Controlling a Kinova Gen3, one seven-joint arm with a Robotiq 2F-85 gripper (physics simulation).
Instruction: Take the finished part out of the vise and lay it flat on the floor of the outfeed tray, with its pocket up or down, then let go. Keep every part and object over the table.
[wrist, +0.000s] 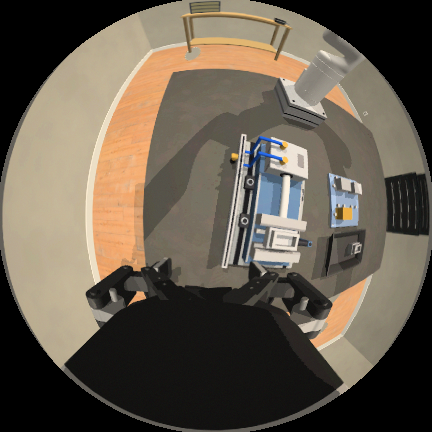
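Where they show: gripper, fingertip midpoint: (209, 268); arm's base, link origin: (305, 94).
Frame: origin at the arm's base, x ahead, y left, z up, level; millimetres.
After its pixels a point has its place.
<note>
The finished part (283, 239) {x 408, y -227, z 26 mm}, a pale block with a rectangular pocket facing up, sits between the two light jaws of the vise (267, 195) {x 323, y -233, z -15 mm}, near its lower end. The dark outfeed tray (329, 255) {x 510, y -27, z -39 mm} stands to the right of the vise. A small pale hollow part (356, 248) {x 537, y 150, z -40 mm} lies inside it, toward the right wall. My gripper (209, 268) {x 403, y -357, z 113 mm} is open and empty, with its fingertips at the lower middle of the view, left of and apart from the finished part. The right finger shows close to the vise's lower left corner; the height between them is hard to tell.
A light blue plate (337, 221) {x 421, y 44, z -67 mm} with pale blocks (345, 185) {x 311, y 70, z -31 mm} and an orange block (343, 214) {x 397, y 37, z -31 mm} lies above the tray. Blue bent tubes (270, 157) {x 255, y -226, z 21 mm} rise at the vise's upper end. A long pale rail (233, 205) {x 334, y -304, z -25 mm} runs along its left. The robot base (300, 107) {x 72, y -57, z -7 mm} stands beyond.
</note>
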